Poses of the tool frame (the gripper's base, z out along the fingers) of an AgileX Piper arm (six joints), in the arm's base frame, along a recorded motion.
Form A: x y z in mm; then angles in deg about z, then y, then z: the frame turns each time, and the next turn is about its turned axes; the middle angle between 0 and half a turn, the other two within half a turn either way.
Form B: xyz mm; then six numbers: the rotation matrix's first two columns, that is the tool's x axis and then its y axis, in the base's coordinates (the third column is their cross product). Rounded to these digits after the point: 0 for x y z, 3 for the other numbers.
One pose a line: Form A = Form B
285 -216 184 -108.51 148.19 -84.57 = 285 -216 184 -0.918 0.392 -0.050 0.358 0.772 -0.525
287 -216 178 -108.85 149.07 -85.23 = 287 -216 178 -0.920 0.389 -0.043 0.355 0.782 -0.512
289 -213 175 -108.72 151.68 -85.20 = 289 -213 175 -0.920 0.390 -0.040 0.361 0.804 -0.473
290 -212 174 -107.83 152.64 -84.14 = 290 -212 174 -0.919 0.391 -0.047 0.368 0.810 -0.457
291 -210 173 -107.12 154.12 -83.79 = 291 -210 173 -0.921 0.386 -0.047 0.367 0.823 -0.434
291 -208 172 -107.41 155.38 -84.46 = 291 -208 172 -0.923 0.382 -0.040 0.363 0.835 -0.415
